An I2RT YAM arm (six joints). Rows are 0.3 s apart.
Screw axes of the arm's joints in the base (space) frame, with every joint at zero. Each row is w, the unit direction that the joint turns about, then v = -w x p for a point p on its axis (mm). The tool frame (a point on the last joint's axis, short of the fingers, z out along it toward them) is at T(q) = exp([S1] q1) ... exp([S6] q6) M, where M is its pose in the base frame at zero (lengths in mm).
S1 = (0, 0, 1, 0, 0, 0)
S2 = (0, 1, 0, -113.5, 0, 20)
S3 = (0, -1, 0, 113.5, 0, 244)
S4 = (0, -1, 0, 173.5, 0, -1)
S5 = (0, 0, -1, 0, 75, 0)
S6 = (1, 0, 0, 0, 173.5, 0)
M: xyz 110.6 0 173.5 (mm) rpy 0 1.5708 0 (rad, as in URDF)
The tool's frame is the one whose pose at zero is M.
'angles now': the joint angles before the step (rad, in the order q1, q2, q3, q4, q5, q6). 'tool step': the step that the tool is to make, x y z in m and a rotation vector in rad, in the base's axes. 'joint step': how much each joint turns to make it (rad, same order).
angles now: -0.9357 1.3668 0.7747 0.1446 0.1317 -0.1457
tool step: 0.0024 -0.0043 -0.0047 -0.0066 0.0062 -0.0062
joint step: -0.0010 0.0279 0.0010 0.0294 0.0085 -0.0059
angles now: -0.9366 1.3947 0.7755 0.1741 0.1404 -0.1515
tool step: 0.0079 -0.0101 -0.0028 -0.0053 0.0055 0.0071
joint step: 0.0009 0.0569 0.0344 0.0248 -0.0023 -0.0096
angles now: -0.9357 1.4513 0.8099 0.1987 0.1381 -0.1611
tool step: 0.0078 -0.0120 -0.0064 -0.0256 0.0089 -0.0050
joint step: -0.0012 0.0681 0.0257 0.0604 0.0129 -0.0189
